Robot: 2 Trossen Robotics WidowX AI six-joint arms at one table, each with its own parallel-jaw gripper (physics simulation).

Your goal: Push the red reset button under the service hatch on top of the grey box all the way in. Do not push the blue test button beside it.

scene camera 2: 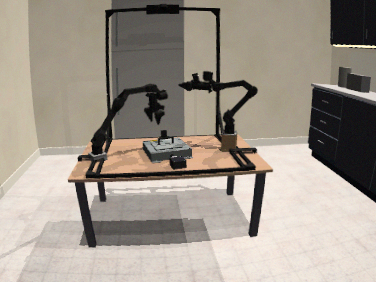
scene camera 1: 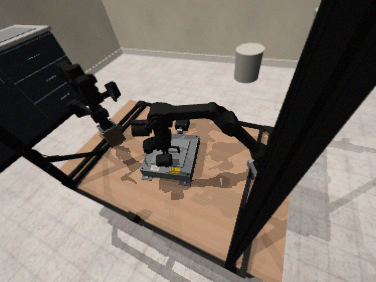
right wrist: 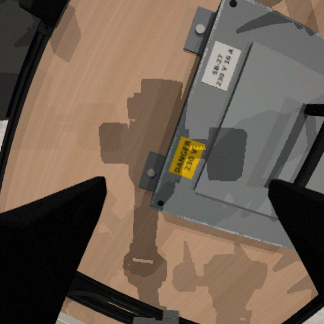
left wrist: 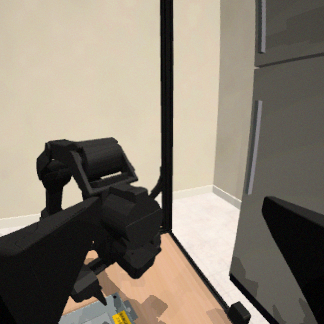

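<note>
The grey box [scene camera 1: 187, 172] [scene camera 2: 167, 153] [left wrist: 90, 315] [right wrist: 175, 192] sits on the table. Its service hatch [right wrist: 237, 115] lies flat on top and carries a black bar handle [right wrist: 312, 145] [scene camera 2: 166, 138] [scene camera 1: 173, 149]. The red reset button and blue test button do not show in these views. My right gripper [scene camera 2: 154, 121] [right wrist: 188, 185] [left wrist: 123, 287] is open and empty, pointing down above the box, clear of the handle. In the right wrist view it is over the box's labelled end. My left gripper [scene camera 2: 181, 85] [left wrist: 182, 204] is open and empty, held high, away from the box.
A small black block [scene camera 1: 182, 125] [scene camera 2: 178, 161] stands beside the grey box. A yellow danger label [scene camera 1: 175, 170] [right wrist: 187, 157] and a white label [scene camera 1: 155, 168] [right wrist: 221, 66] are on the box. Black frame posts [scene camera 2: 218, 75] [left wrist: 166, 115] rise at the table's edge.
</note>
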